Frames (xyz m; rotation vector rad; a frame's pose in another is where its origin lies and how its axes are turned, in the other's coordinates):
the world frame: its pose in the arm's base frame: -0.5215 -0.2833 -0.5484 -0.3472 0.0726 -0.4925
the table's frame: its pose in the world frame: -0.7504 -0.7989 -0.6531 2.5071 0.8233 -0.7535
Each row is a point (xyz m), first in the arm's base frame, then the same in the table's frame.
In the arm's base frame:
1: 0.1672 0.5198 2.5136
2: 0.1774 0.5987 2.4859
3: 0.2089 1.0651 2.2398
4: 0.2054 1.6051 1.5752
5: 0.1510 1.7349 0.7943
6: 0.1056 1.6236 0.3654
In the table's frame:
1: -1.3235 0.8644 -3.7571
2: -1.3099 0.7868 -3.7870
3: -1.1922 0.2839 -3.8980
4: -0.8196 -0.4791 -3.7874
5: -0.3350 -0.9554 -3.3776
6: -0.0501 -1.0642 -3.0529

